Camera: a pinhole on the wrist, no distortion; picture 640 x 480 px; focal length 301.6 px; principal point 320.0 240.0 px. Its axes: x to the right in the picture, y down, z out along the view. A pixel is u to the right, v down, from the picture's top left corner.
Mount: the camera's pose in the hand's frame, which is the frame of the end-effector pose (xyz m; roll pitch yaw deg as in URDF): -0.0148 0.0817 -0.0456 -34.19 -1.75 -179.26
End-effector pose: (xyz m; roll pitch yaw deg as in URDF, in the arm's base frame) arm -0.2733 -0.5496 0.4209 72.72 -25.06 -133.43
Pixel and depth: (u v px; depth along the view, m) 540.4 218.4 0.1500
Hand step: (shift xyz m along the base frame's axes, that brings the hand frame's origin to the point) 0.0235 0.1447 -0.0227
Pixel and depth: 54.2 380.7 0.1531
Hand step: -0.1303 -0.0600 0.0093
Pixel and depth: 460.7 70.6 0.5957
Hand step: -0.2116 0.6612 0.0760
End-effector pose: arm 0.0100 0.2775 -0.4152 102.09 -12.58 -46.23
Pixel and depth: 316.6 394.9 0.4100
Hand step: -0.0205 -0.1282 -0.3433
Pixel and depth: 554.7 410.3 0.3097
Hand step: -0.1756 0.0869 -0.3072
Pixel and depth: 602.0 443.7 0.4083
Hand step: -0.2465 0.1623 -0.4775
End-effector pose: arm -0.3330 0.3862 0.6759 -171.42 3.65 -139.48
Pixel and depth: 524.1 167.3 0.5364
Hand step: 0.4168 0.1092 -0.4349
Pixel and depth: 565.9 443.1 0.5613
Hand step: 0.7288 -0.1385 -0.1060
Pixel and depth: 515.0 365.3 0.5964
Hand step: 0.6307 -0.1263 -0.2226
